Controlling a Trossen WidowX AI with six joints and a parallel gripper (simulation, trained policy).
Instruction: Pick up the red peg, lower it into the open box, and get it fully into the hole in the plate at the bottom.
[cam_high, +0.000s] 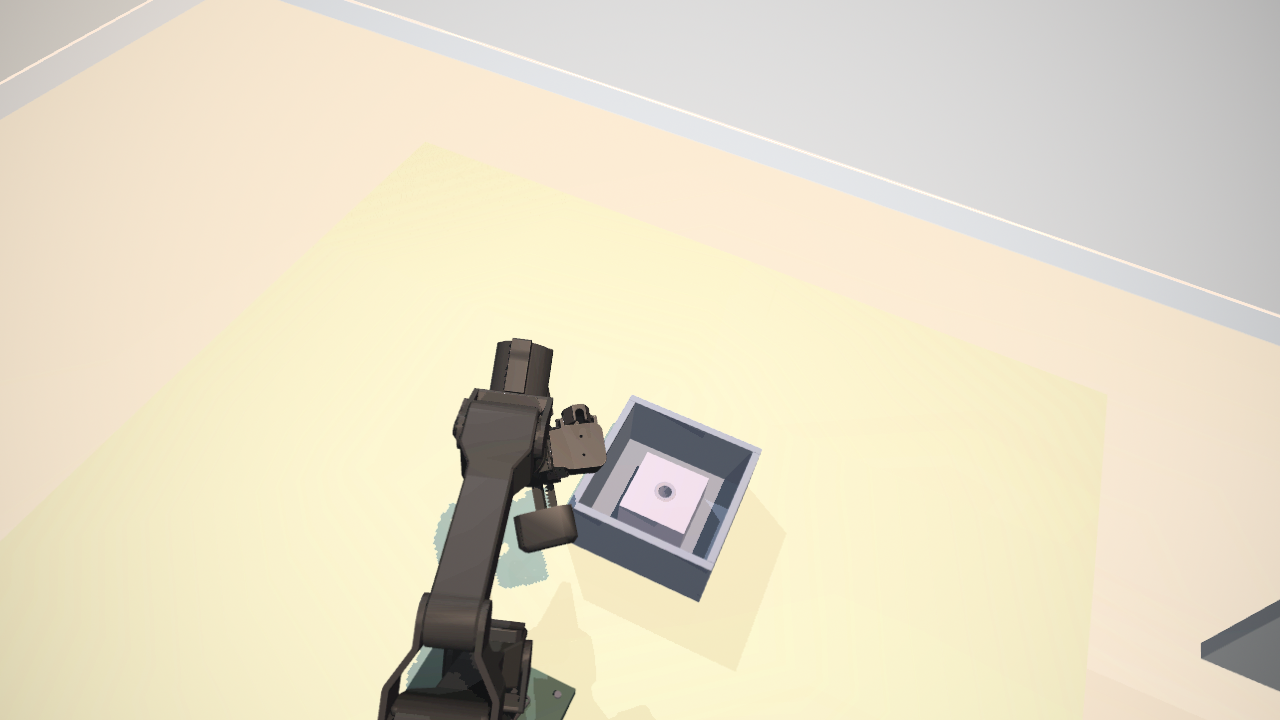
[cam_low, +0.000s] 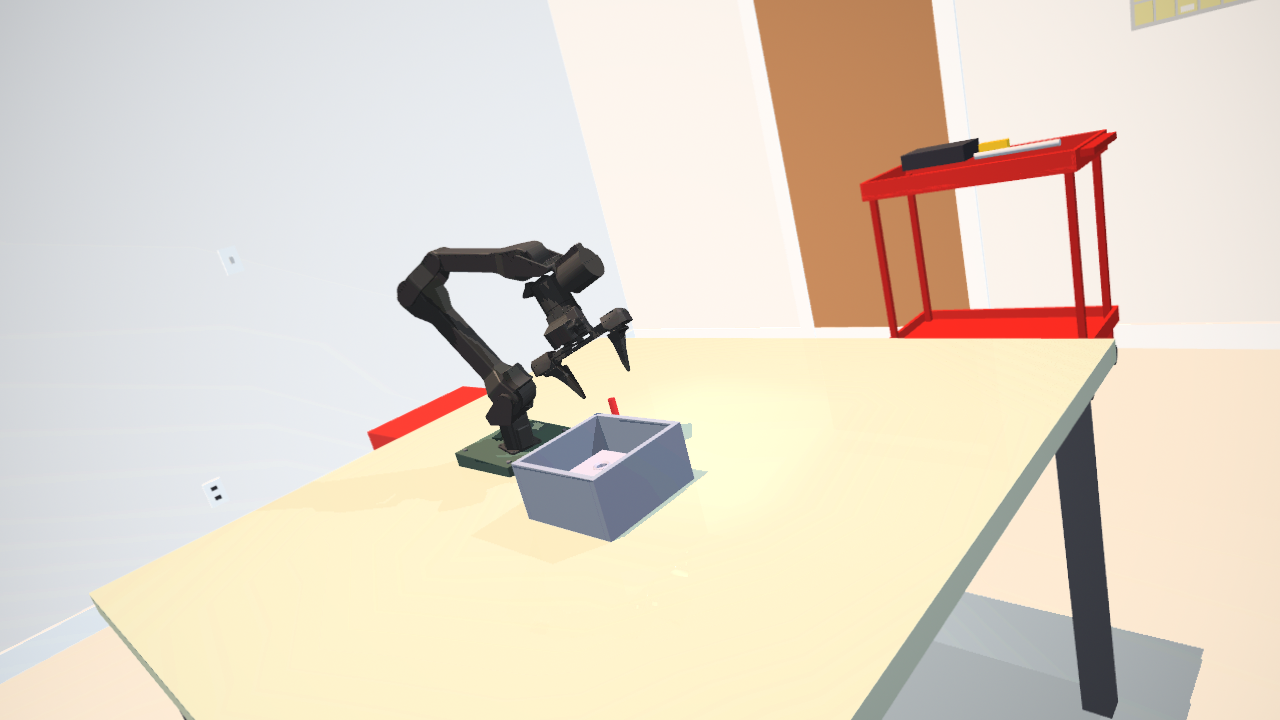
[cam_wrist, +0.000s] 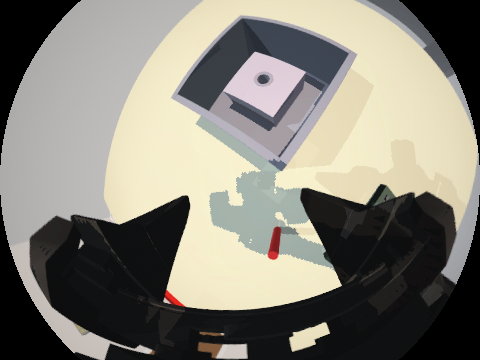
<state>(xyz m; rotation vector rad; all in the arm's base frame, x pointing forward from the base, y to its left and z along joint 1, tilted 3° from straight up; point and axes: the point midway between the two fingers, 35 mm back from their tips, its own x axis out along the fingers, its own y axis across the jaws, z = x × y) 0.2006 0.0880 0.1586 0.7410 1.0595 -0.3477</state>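
My gripper tip is now 8 cm past the red peg, 5 cm to the right of it and 10 cm above it. From my gripper tip the other things lie so: grey box (11 cm ahead, 11 cm to the right, 11 cm below).
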